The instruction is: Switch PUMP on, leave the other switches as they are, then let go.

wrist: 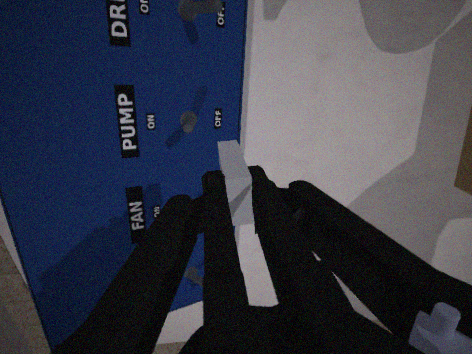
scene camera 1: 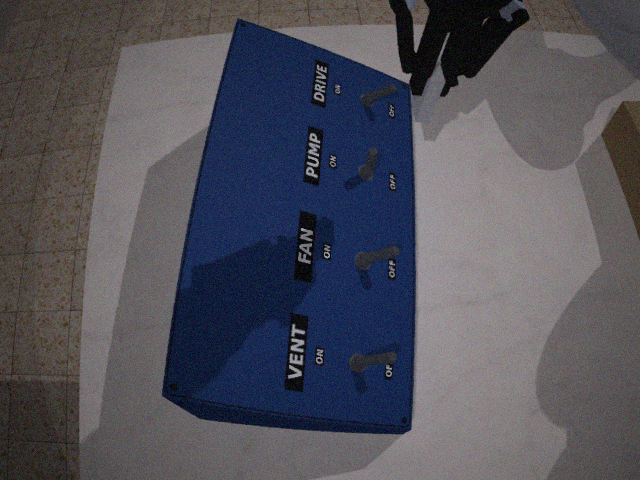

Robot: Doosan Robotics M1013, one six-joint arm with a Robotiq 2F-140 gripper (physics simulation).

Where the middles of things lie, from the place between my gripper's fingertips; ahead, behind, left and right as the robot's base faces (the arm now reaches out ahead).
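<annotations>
Blue switch panel (scene camera 1: 274,305): from my hand, 12 cm ahead of it, 5 cm to the left of it, 15 cm below it.
</annotations>
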